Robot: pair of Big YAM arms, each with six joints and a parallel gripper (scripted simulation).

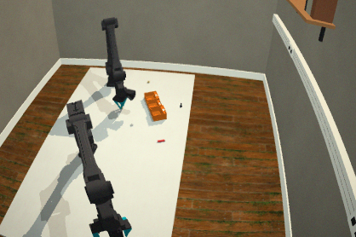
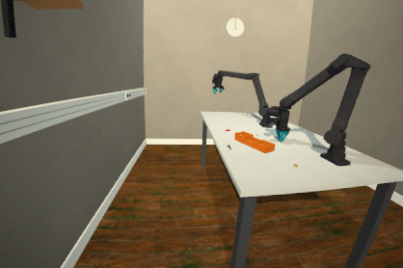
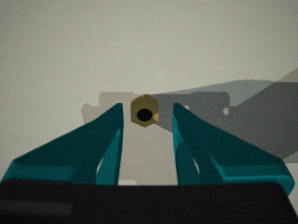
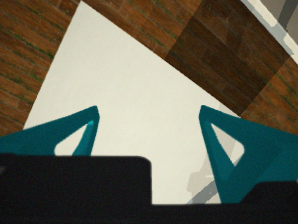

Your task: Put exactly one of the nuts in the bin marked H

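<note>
The orange bin row lies 22 cm ahead of my left hand and 3 cm to the left of it.
</note>
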